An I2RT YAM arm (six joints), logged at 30 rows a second.
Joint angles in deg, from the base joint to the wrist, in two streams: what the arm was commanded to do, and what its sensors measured. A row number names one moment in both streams.
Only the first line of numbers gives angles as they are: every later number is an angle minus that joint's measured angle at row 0.
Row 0, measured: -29.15 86.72 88.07 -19.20 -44.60 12.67
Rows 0 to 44, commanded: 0.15 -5.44 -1.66 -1.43 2.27 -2.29; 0.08 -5.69 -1.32 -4.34 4.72 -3.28; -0.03 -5.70 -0.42 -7.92 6.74 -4.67; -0.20 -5.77 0.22 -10.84 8.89 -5.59; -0.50 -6.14 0.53 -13.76 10.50 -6.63; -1.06 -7.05 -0.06 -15.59 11.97 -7.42; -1.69 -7.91 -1.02 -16.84 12.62 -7.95; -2.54 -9.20 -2.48 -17.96 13.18 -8.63; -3.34 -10.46 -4.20 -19.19 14.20 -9.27; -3.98 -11.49 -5.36 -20.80 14.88 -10.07; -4.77 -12.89 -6.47 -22.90 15.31 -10.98; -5.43 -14.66 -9.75 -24.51 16.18 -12.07; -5.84 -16.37 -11.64 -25.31 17.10 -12.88; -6.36 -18.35 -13.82 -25.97 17.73 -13.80; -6.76 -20.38 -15.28 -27.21 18.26 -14.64; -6.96 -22.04 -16.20 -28.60 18.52 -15.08; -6.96 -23.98 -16.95 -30.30 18.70 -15.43; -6.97 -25.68 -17.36 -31.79 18.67 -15.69; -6.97 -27.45 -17.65 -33.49 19.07 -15.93; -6.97 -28.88 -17.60 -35.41 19.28 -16.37; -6.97 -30.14 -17.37 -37.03 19.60 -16.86; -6.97 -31.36 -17.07 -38.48 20.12 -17.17; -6.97 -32.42 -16.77 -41.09 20.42 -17.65; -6.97 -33.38 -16.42 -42.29 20.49 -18.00; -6.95 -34.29 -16.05 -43.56 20.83 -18.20; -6.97 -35.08 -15.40 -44.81 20.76 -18.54; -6.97 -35.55 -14.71 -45.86 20.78 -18.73; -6.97 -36.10 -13.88 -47.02 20.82 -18.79; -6.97 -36.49 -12.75 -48.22 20.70 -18.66; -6.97 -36.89 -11.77 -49.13 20.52 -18.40; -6.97 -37.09 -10.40 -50.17 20.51 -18.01; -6.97 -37.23 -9.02 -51.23 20.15 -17.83; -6.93 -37.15 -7.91 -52.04 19.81 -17.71; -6.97 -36.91 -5.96 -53.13 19.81 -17.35; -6.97 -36.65 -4.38 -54.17 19.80 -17.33; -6.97 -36.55 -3.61 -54.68 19.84 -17.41; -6.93 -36.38 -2.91 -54.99 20.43 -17.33; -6.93 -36.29 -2.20 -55.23 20.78 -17.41; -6.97 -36.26 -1.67 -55.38 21.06 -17.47; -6.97 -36.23 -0.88 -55.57 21.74 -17.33; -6.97 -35.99 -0.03 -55.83 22.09 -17.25; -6.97 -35.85 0.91 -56.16 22.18 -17.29; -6.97 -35.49 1.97 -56.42 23.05 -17.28; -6.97 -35.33 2.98 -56.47 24.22 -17.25; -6.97 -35.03 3.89 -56.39 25.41 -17.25
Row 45, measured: -7.23 -34.91 0.44 -54.58 23.02 -17.42
